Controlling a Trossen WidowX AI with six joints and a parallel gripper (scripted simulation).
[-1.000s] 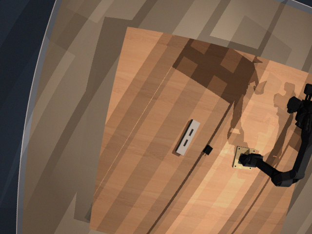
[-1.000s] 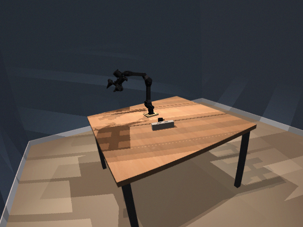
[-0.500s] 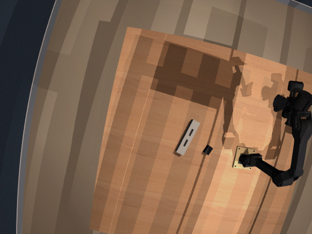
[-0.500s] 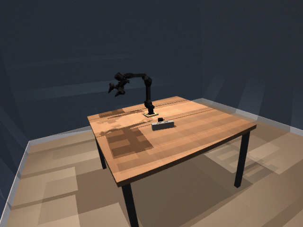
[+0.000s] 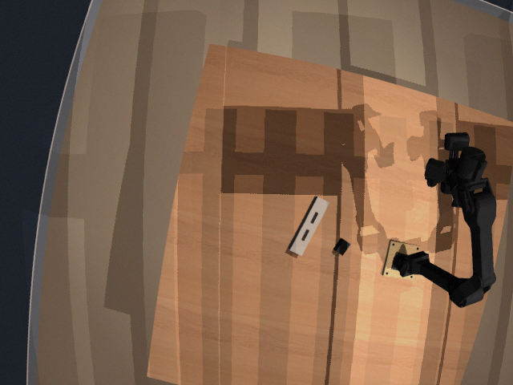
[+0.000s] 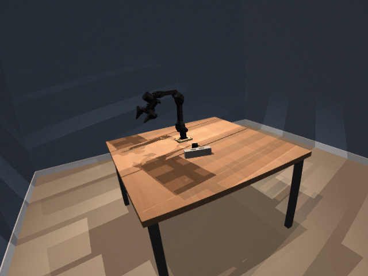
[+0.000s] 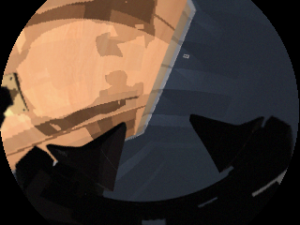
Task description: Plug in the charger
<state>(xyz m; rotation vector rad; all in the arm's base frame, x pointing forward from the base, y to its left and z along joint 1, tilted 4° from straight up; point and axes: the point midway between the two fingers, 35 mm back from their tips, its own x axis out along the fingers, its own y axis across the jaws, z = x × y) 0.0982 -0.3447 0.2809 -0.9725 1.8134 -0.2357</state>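
Right now my gripper tip is 400 mm to the right of the black two-prong charger, 240 mm above it and 170 mm short of it.
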